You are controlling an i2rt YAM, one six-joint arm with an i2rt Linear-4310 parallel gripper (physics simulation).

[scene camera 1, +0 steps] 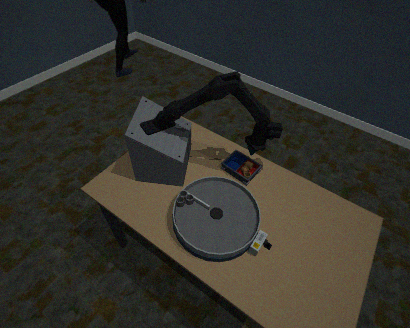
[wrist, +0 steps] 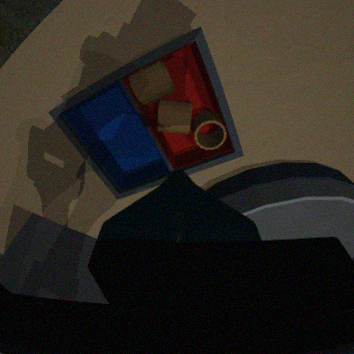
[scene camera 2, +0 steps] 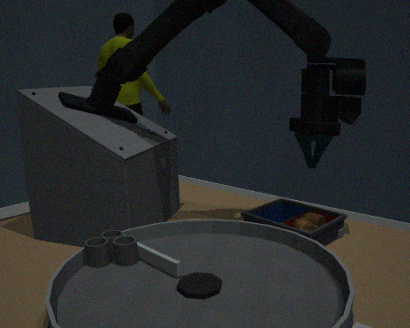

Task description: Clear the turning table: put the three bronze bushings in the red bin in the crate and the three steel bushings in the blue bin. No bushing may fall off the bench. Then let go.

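Frame: origin at the arm's base, x ahead, y left, z up, level; centimetres.
Where they show: gripper, fingertip midpoint: (scene camera 1: 251, 154) (wrist: 177, 177) (scene camera 2: 311, 168); arm's base, origin of the base link: (scene camera 1: 158, 125) (scene camera 2: 98, 109).
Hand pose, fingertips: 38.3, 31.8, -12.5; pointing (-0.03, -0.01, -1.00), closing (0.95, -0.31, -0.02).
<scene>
Each offset is from my fingertips to the top centre of the thing, as dx, dy, dz. "spot": to the spot under its first point.
Three bronze bushings {-0.9, -0.4, -11.6} (scene camera 1: 247, 168) {-2.0, +4.2, -11.6} (scene camera 2: 315, 218) (wrist: 174, 116) are in the red bin (wrist: 195, 90) of the crate {spot: +4.9, +0.5, -13.9} (scene camera 2: 327, 236) (wrist: 218, 92); in the wrist view two lie on their sides and one shows its open end. The blue bin (scene camera 1: 234, 161) (scene camera 2: 276, 211) (wrist: 120, 135) beside it is empty. Three steel bushings (scene camera 1: 189, 199) {-4.4, -39.6, -6.9} (scene camera 2: 125, 251) stand upright, clustered near the rim of the turning table {+9.4, -34.2, -9.9} (scene camera 1: 225, 235) (scene camera 2: 140, 300) (wrist: 305, 215), on the side near the pedestal. My gripper (scene camera 1: 252, 152) (scene camera 2: 312, 166) (wrist: 177, 177) is shut and empty, fingertips together above the crate.
A pale bar {spot: +0.1, -36.5, -8.4} (scene camera 1: 200, 201) (scene camera 2: 159, 259) runs from the steel bushings toward the dark hub {+9.4, -34.2, -9.9} (scene camera 1: 216, 213) (scene camera 2: 199, 285). A grey pedestal (scene camera 1: 155, 162) (scene camera 2: 75, 175) carries the arm. A small white box {+32.2, -29.2, -10.2} (scene camera 1: 258, 242) sits at the turning table's rim. A person (scene camera 1: 119, 35) (scene camera 2: 131, 92) stands beyond the bench.
</scene>
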